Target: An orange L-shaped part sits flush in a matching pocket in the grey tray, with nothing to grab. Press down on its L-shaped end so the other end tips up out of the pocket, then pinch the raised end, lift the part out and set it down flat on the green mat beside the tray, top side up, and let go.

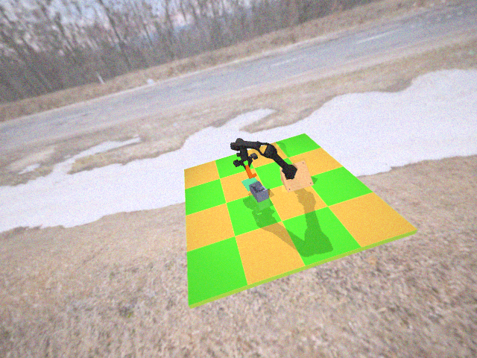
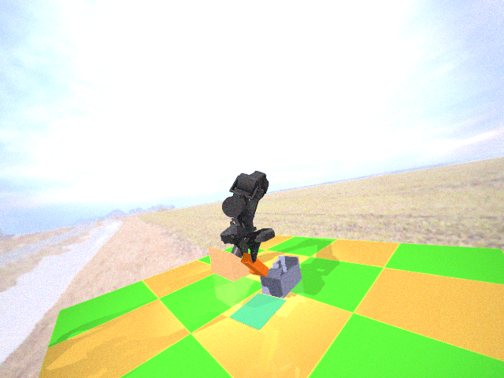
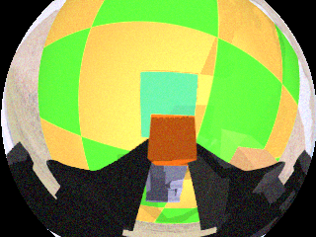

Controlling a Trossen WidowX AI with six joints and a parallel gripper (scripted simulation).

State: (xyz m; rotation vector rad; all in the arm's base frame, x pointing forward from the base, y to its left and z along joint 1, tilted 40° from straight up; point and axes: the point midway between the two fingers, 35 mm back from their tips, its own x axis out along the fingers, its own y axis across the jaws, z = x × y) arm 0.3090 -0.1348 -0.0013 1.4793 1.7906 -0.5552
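The green mat lies 17 cm below my gripper tip and 1 cm to the left of it. Also, from my gripper tip: orange L-shaped part 3 cm to the left, 3 cm below, 2 cm behind.
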